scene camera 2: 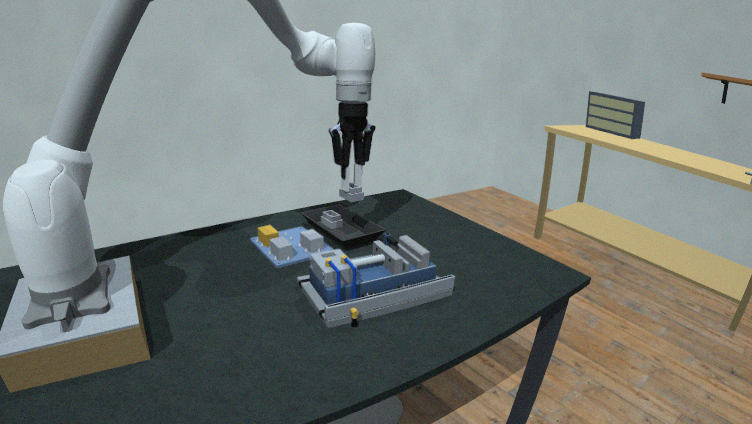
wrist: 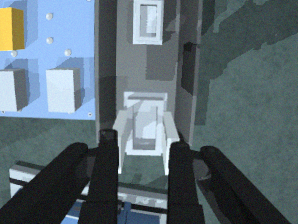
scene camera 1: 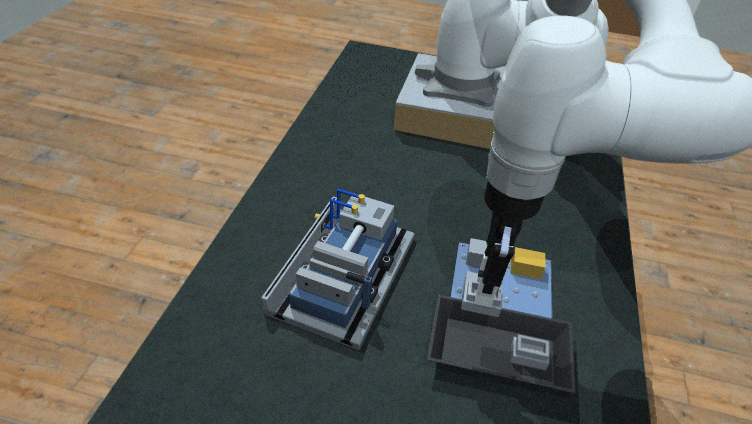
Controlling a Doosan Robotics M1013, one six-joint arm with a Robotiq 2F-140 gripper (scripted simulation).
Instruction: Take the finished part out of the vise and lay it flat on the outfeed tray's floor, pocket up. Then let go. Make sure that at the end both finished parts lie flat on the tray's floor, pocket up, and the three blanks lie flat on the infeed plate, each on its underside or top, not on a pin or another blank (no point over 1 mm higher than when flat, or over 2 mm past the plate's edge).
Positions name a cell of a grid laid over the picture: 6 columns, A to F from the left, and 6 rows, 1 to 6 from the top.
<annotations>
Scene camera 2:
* my gripper: C3
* blue fixture plate: C4
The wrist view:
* my gripper: C4
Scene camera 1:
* my gripper: D5
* yellow block: E4
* blue fixture plate: E5
</annotations>
